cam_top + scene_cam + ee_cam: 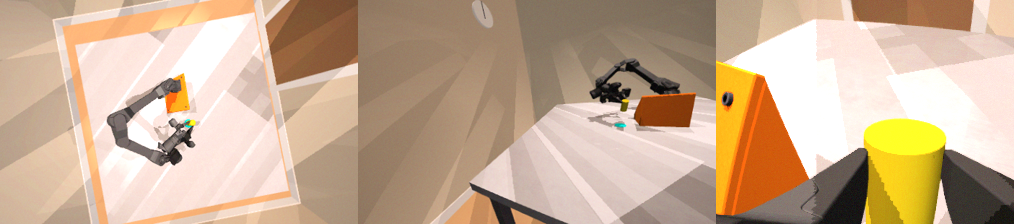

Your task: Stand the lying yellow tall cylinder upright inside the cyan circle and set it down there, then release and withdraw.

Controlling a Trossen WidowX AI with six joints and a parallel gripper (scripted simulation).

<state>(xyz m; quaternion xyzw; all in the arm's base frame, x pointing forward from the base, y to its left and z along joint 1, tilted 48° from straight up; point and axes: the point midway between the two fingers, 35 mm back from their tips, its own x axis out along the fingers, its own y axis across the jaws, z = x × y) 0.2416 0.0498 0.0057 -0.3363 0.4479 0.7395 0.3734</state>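
Now: gripper tip 2 cm short of the cyan circle, 1 cm to the left of it and 15 cm above it. From my gripper tip the other things lie so: yellow tall cylinder (2 cm below).
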